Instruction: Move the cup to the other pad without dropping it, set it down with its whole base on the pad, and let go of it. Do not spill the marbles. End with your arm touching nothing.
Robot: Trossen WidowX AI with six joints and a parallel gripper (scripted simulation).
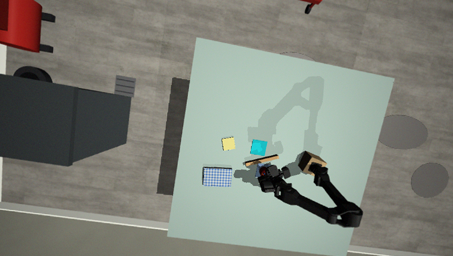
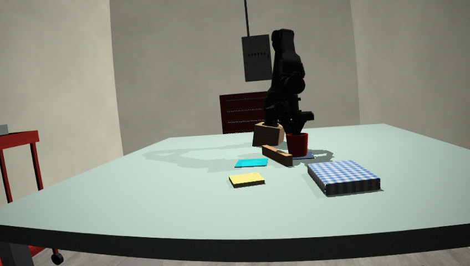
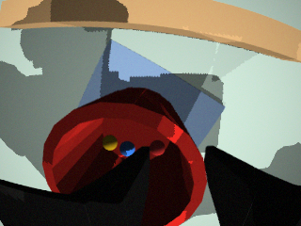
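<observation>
Right now my hand is 60 mm above the dark red cup, 20 mm to the right of it and 20 mm short of it. Round my hand: wooden bar: 70 mm below, 60 mm ahead, 50 mm to the right; checked blue box: 300 mm ahead, 130 mm to the left, 70 mm below; cyan pad: 120 mm to the right, 100 mm ahead, 90 mm below.
</observation>
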